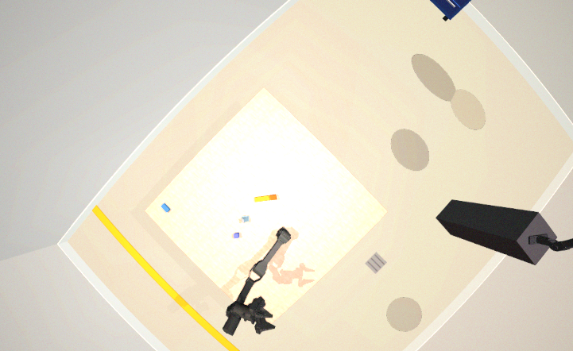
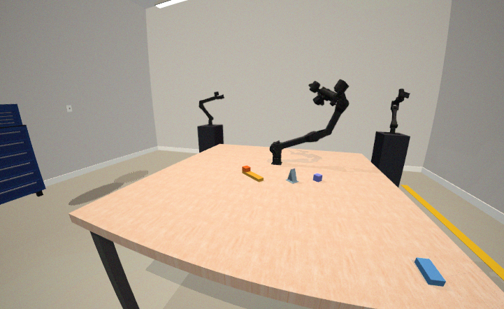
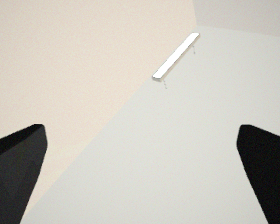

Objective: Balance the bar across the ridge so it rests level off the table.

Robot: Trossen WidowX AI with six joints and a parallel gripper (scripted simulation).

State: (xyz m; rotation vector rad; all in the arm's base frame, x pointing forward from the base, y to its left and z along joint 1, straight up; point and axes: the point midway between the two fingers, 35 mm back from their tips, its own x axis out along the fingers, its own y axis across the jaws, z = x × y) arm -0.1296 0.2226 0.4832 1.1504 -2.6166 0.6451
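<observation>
My gripper tip is now 480 mm above the yellow bar, 400 mm short of it and 310 mm to the left of it. From my gripper tip the other things lie so: flat blue block 890 mm ahead, 490 mm below, 300 mm to the left; small purple cube 480 mm below, 370 mm ahead, 50 mm to the left.
</observation>
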